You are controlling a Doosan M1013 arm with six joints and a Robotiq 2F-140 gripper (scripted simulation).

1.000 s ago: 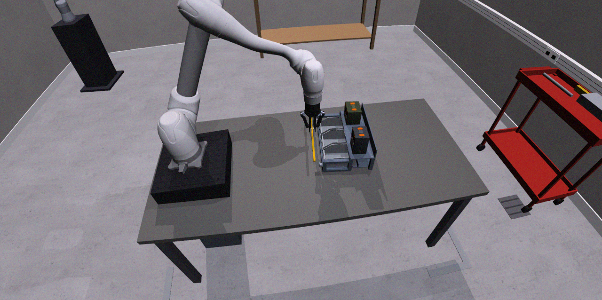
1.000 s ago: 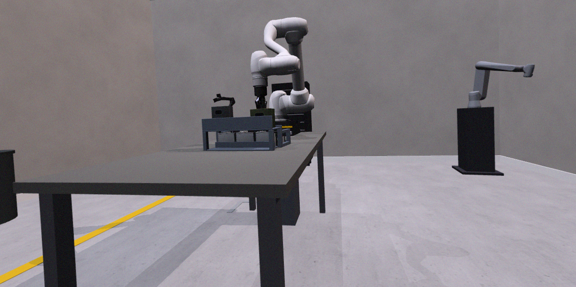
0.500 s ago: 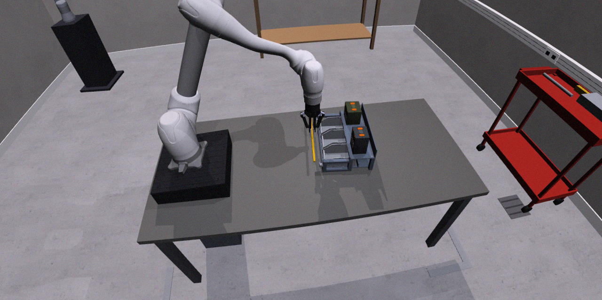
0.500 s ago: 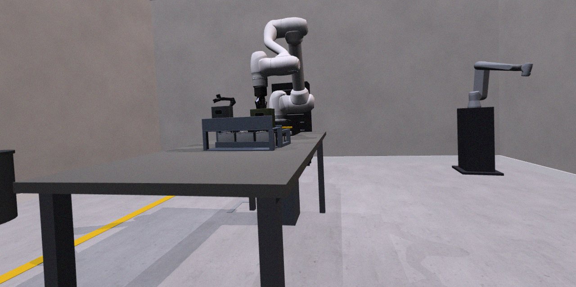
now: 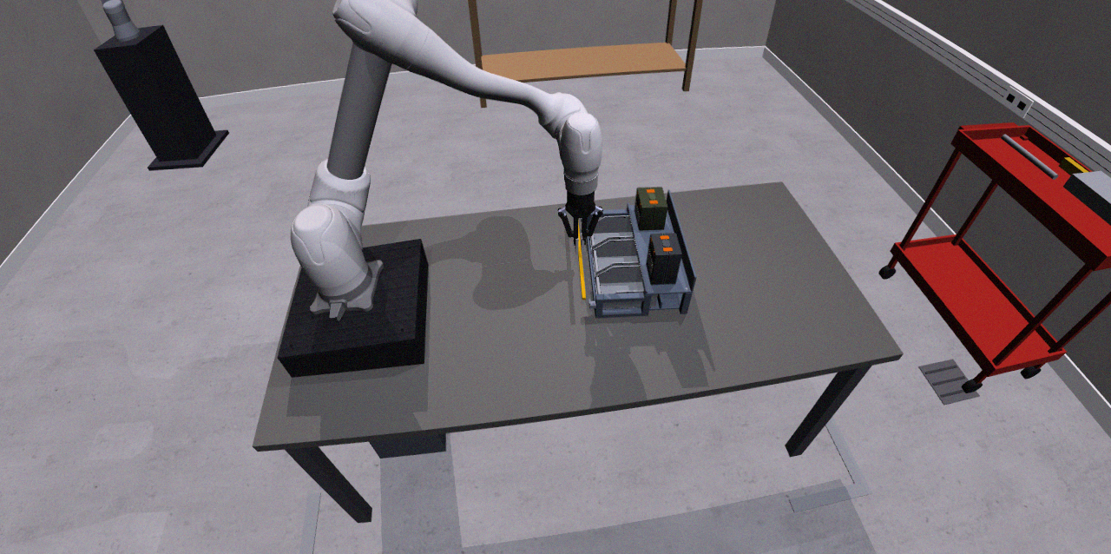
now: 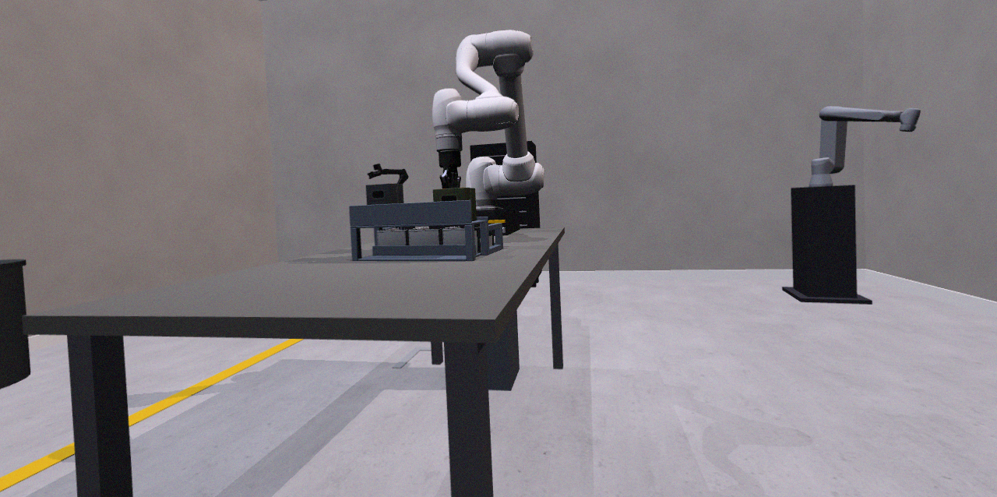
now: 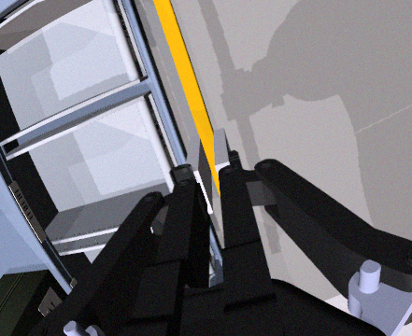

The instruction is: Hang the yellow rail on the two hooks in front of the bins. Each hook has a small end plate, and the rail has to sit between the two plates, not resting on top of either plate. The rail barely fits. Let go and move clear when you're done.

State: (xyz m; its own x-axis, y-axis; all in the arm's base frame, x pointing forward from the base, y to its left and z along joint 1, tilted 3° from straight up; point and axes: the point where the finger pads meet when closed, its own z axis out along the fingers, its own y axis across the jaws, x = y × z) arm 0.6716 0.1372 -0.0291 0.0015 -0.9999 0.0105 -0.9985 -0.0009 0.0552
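The rack front bar is 11 cm below my hand and 4 cm ahead of it. The rest, counted from my hand: yellow rail (3 cm below).
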